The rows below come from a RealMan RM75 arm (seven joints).
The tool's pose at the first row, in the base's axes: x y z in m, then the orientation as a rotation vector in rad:
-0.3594, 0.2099, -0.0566, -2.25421, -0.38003, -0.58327
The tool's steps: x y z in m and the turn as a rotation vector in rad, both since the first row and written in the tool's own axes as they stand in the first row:
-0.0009, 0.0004, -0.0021, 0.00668, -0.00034, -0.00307
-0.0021, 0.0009, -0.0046, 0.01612, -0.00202, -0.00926
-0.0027, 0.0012, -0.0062, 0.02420, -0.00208, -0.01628
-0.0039, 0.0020, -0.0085, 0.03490, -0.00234, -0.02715
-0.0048, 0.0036, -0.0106, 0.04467, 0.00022, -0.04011
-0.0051, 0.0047, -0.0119, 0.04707, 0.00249, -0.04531
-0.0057, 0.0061, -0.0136, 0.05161, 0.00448, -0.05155
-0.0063, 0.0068, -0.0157, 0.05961, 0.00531, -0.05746
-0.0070, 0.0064, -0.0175, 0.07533, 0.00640, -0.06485
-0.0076, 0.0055, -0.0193, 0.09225, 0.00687, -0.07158
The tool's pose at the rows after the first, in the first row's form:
-0.3606, 0.2080, -0.0560, -2.24774, -0.38513, -0.58240
-0.3621, 0.2057, -0.0554, -2.23889, -0.39504, -0.58080
-0.3630, 0.2043, -0.0550, -2.23065, -0.40476, -0.58182
-0.3643, 0.2019, -0.0547, -2.21963, -0.41948, -0.58376
-0.3650, 0.1992, -0.0549, -2.20822, -0.43491, -0.59012
-0.3651, 0.1975, -0.0549, -2.20462, -0.44017, -0.59450
-0.3655, 0.1953, -0.0550, -2.19895, -0.44717, -0.59842
-0.3663, 0.1932, -0.0545, -2.19041, -0.45501, -0.59979
-0.3676, 0.1920, -0.0535, -2.17420, -0.46581, -0.59971
-0.3691, 0.1913, -0.0522, -2.15710, -0.47632, -0.59820

